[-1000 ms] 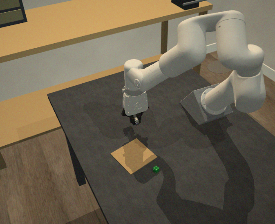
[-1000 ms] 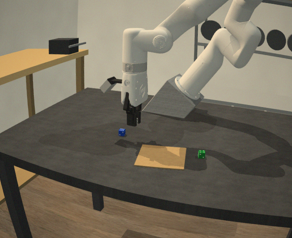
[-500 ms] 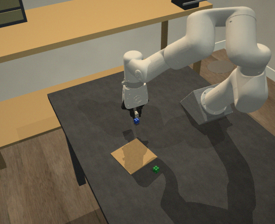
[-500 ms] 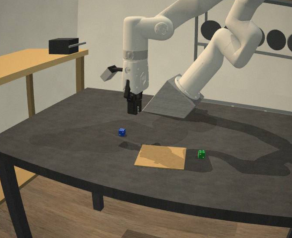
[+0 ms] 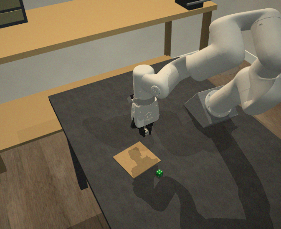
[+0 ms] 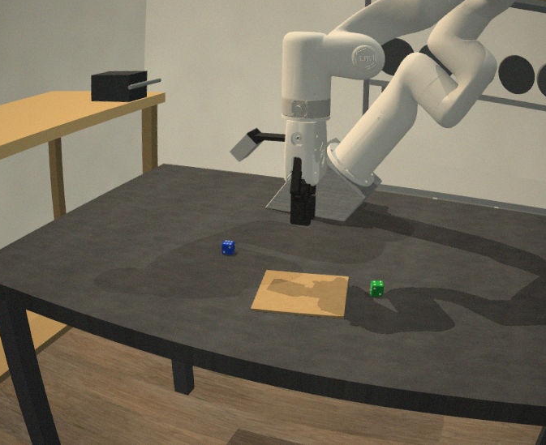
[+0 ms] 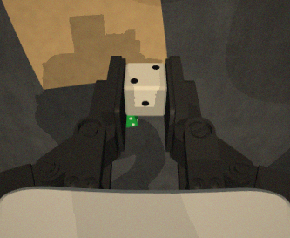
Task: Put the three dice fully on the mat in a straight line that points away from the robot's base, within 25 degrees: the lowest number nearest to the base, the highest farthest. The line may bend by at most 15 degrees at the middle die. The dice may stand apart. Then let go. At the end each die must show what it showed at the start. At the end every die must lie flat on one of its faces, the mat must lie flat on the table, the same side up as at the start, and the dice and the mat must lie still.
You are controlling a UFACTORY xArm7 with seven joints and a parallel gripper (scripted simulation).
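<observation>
My gripper is now 120 mm above the tan square mat, 50 mm short of it and 20 mm to the right of it. The rest, counted from my hand: green die (140 mm to the left, 110 mm below, 10 mm ahead); white die (10 mm below); blue die (150 mm to the right, 110 mm below, 40 mm behind).
</observation>
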